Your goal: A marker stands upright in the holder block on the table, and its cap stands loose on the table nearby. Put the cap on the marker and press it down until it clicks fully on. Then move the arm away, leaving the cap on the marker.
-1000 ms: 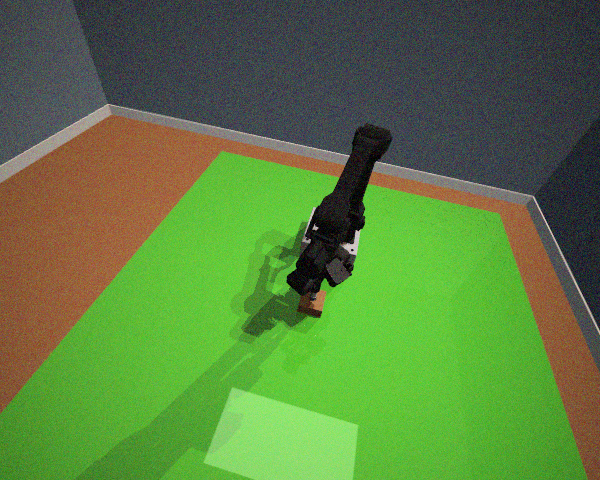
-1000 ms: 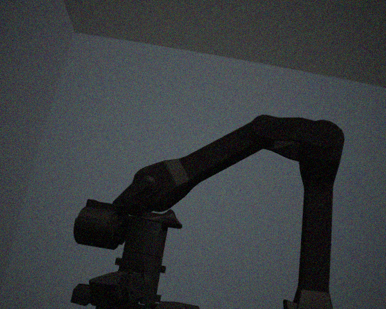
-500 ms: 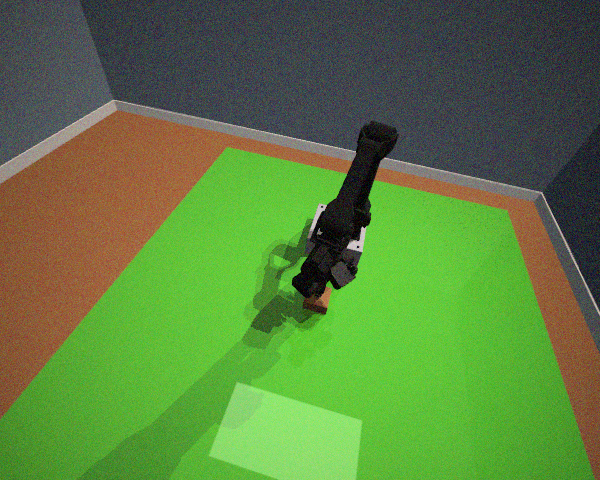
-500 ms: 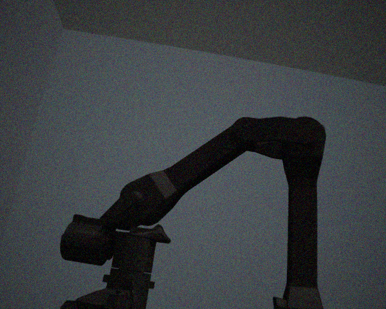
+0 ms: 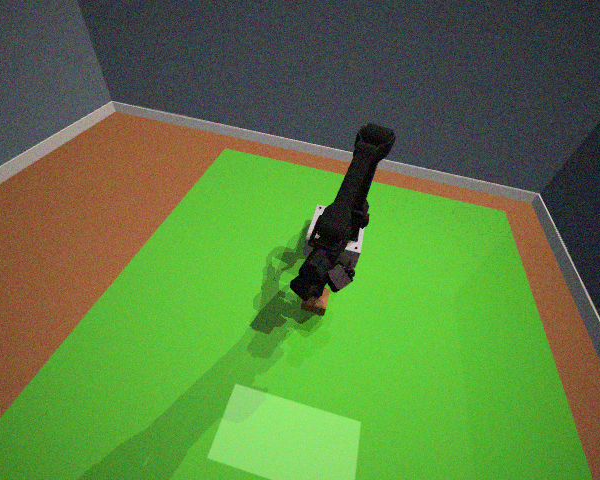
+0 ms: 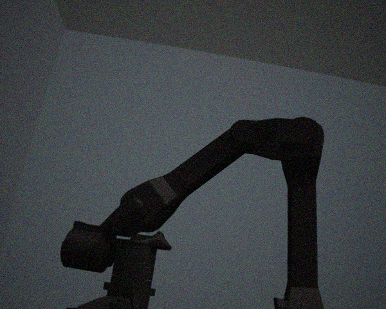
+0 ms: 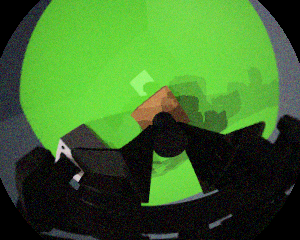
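My gripper tip is 1 cm below the marker cap.
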